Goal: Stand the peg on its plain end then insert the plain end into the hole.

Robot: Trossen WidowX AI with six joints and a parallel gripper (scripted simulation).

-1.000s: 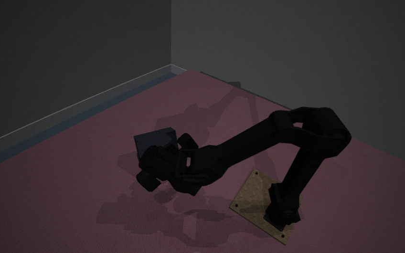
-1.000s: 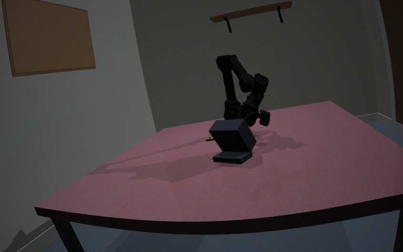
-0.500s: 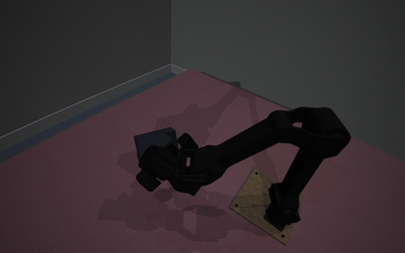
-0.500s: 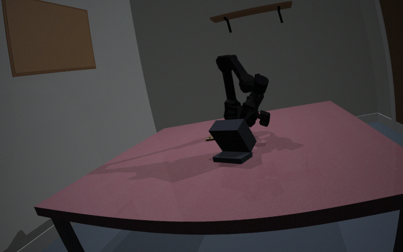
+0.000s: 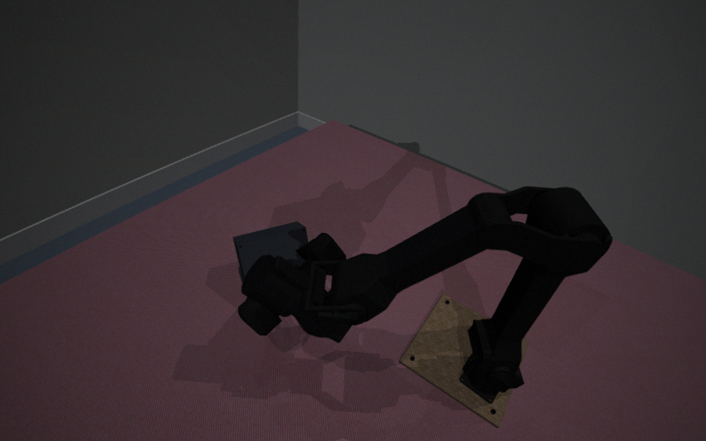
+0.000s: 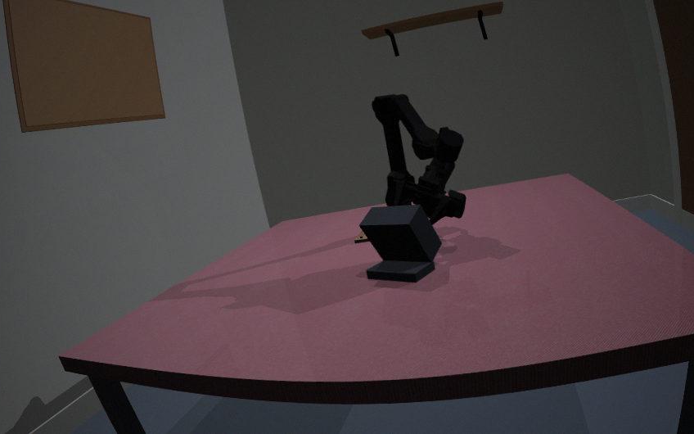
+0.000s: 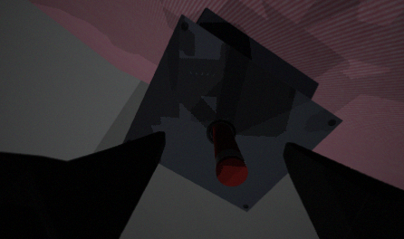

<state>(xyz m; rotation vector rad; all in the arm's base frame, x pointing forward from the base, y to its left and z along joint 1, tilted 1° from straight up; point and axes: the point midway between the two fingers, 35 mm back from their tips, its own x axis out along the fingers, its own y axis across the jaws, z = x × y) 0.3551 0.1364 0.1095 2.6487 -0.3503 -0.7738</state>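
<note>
Right now my gripper tip is 1 cm to the right of the peg and 1 cm past it. From my gripper tip the other things lie so: sloped panel (4 cm ahead, 2 cm to the right, 2 cm below); flat foot (9 cm below, 6 cm ahead, 3 cm to the right).
</note>
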